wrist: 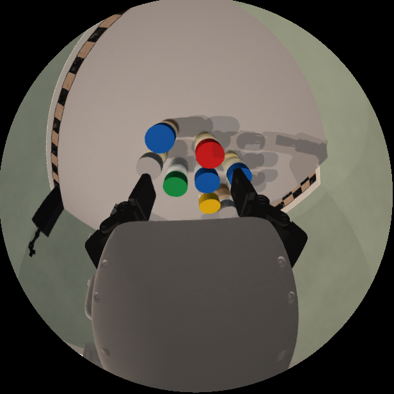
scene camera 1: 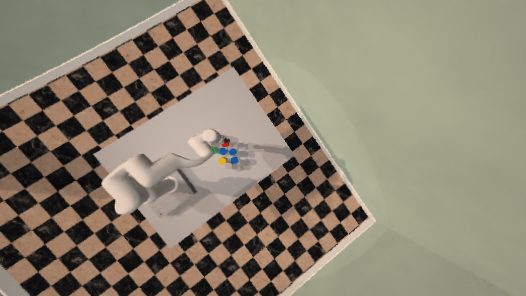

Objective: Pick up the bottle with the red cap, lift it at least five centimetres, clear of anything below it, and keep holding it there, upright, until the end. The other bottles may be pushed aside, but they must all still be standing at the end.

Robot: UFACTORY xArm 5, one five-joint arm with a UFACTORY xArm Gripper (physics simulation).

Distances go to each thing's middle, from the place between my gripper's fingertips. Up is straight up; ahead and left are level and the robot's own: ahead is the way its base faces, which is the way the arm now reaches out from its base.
Scene:
My hand is 10 mm short of the red-capped bottle (wrist: 209,153), 40 mm to the left of it and 160 mm above it.

